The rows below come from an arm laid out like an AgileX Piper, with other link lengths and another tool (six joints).
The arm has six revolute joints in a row. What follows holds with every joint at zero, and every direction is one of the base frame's. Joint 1 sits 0.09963 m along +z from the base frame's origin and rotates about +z. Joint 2 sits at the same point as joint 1 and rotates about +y. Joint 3 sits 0.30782 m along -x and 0.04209 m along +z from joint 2 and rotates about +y. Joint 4 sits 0.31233 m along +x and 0.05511 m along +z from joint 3 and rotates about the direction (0.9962, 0, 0.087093). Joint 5 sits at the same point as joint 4 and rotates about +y. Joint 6 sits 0.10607 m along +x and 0.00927 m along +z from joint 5 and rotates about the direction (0.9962, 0, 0.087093). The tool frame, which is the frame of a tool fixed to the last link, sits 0.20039 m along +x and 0.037 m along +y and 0.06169 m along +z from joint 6; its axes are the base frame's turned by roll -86.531, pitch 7.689 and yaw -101.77 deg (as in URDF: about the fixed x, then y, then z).
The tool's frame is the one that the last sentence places.
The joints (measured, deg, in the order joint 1, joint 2, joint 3, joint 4, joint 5, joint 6), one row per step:
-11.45, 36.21, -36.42, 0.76, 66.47, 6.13
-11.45, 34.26, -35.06, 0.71, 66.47, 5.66
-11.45, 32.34, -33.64, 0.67, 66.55, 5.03
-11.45, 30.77, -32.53, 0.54, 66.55, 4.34
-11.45, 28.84, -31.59, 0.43, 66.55, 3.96
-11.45, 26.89, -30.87, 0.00, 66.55, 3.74
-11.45, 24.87, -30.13, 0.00, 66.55, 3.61
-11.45, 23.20, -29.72, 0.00, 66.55, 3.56
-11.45, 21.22, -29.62, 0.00, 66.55, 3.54
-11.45, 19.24, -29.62, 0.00, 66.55, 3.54
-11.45, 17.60, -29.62, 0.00, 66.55, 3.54
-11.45, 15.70, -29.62, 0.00, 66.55, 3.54
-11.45, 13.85, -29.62, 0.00, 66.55, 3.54
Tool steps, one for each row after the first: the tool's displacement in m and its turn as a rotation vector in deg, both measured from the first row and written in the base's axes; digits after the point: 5 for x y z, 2 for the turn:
-0.00534, 0.00124, -0.00269, -0.39, -0.53, 0.41
-0.01102, 0.00274, -0.00659, -0.82, -0.88, 0.95
-0.01522, 0.00355, -0.00938, -1.37, -1.24, 1.54
-0.01871, 0.00405, -0.00906, -1.88, -2.15, 1.84
-0.02167, 0.00279, -0.00698, -2.67, -3.24, 1.96
-0.02426, 0.00342, -0.00462, -3.01, -4.48, 2.05
-0.02584, 0.00378, -0.00092, -3.31, -5.70, 2.07
-0.02693, 0.00402, 0.00692, -3.72, -7.53, 2.06
-0.02807, 0.00425, 0.01564, -4.15, -9.47, 2.02
-0.02923, 0.00448, 0.02283, -4.51, -11.07, 1.99
-0.03084, 0.00481, 0.03112, -4.92, -12.92, 1.95
-0.03265, 0.00518, 0.03913, -5.32, -14.73, 1.92

